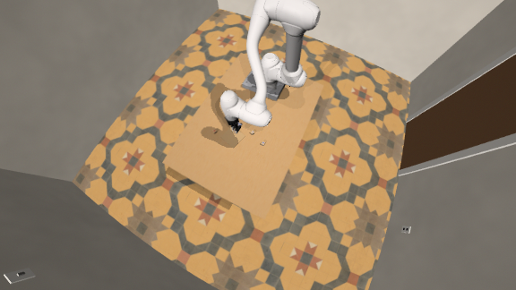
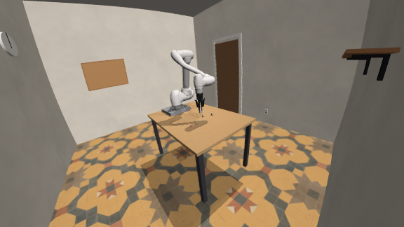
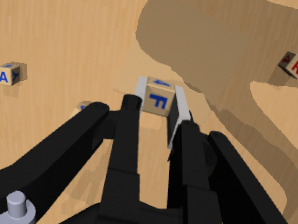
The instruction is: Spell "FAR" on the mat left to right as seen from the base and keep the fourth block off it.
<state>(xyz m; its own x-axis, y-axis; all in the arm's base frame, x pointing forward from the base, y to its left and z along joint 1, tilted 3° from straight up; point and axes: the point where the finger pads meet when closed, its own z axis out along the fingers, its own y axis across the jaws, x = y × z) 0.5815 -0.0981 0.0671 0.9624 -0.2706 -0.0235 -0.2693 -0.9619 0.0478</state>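
Right now my hand is 10 mm short of the tan mat, 30 mm to the left of it and 140 mm above it. The rest, counted from my hand: R block: 10 mm ahead, 180 mm to the right, 130 mm below.
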